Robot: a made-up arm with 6 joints. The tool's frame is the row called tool.
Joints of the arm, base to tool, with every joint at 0 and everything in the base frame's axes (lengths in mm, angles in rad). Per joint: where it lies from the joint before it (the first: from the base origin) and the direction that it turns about. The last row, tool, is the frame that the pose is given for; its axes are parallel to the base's.
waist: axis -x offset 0 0 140
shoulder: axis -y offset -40 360 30
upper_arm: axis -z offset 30 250 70
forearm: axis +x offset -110 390 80
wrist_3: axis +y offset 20 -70 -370
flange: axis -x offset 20 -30 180
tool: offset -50 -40 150
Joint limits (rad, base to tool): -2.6..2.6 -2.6..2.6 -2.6..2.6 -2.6..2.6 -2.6..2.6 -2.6..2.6
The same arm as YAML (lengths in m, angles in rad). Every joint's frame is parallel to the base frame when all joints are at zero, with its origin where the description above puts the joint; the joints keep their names.
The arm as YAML. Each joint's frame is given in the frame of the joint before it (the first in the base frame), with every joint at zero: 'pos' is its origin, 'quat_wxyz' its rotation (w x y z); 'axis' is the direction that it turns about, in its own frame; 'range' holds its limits. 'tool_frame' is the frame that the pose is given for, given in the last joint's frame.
length_unit: m
angle_unit: rad
joints:
  - joint: waist
    pos: [0.0, 0.0, 0.14]
    quat_wxyz: [1.0, 0.0, 0.0, 0.0]
    axis: "-x"
    range: [-2.6, 2.6]
  - joint: shoulder
    pos: [-0.04, 0.36, 0.03]
    quat_wxyz: [1.0, 0.0, 0.0, 0.0]
    axis: "-y"
    range: [-2.6, 2.6]
  - joint: upper_arm
    pos: [0.03, 0.25, 0.07]
    quat_wxyz: [1.0, 0.0, 0.0, 0.0]
    axis: "-z"
    range: [-2.6, 2.6]
  - joint: forearm
    pos: [-0.11, 0.39, 0.08]
    quat_wxyz: [1.0, 0.0, 0.0, 0.0]
    axis: "+x"
    range: [-2.6, 2.6]
  - joint: wrist_3
    pos: [0.02, -0.07, -0.37]
    quat_wxyz: [1.0, 0.0, 0.0, 0.0]
    axis: "+y"
    range: [-2.6, 2.6]
  - joint: flange
    pos: [0.02, -0.03, 0.18]
    quat_wxyz: [1.0, 0.0, 0.0, 0.0]
    axis: "-x"
    range: [-2.6, 2.6]
tool_frame:
  pos: [-0.05, -0.04, 0.15]
  quat_wxyz: [1.0, 0.0, 0.0, 0.0]

